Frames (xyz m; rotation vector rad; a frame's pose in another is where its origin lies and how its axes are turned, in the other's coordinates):
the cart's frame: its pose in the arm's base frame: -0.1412 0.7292 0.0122 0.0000 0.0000 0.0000
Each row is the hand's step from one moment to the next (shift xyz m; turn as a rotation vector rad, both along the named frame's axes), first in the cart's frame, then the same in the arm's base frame.
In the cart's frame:
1: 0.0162 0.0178 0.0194 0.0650 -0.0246 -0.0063
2: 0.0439 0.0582 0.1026 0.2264 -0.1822 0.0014
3: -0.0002 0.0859 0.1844 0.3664 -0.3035 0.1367
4: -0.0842 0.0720 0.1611 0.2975 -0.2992 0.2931
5: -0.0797 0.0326 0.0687 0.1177 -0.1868 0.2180
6: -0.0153 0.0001 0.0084 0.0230 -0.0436 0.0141
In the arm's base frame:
1: 0.0162 0.0178 0.0194 0.0650 -0.0246 -0.0063
2: 0.0439 0.0582 0.1026 0.2264 -0.1822 0.0014
3: -0.0002 0.0859 0.1844 0.3664 -0.3035 0.1367
4: -0.0842 0.0720 0.1611 0.2975 -0.2992 0.2931
5: -0.0797 0.0326 0.0687 0.1177 -0.1868 0.2180
6: -0.0153 0.0001 0.0084 0.0230 -0.0436 0.0141

